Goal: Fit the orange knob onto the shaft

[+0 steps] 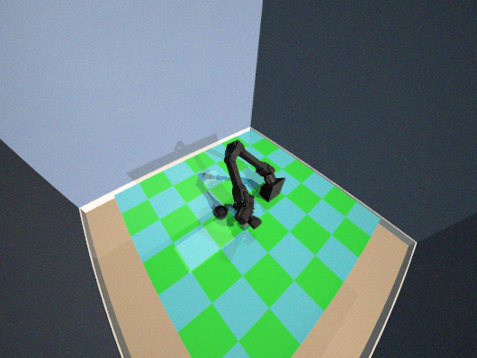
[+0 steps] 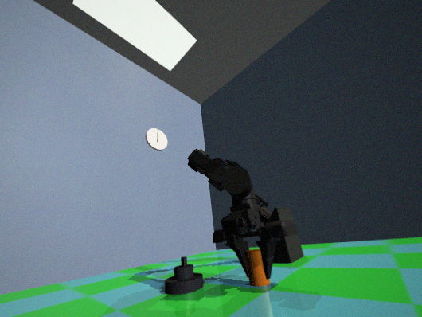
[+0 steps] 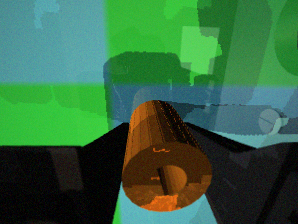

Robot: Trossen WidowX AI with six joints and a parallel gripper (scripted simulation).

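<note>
Right now the pedestal is 14 cm to the right of my gripper tip, 9 cm ahead of it and 2 cm above it. From my gripper tip the other things lie so: orange knob: 2 cm above.
</note>
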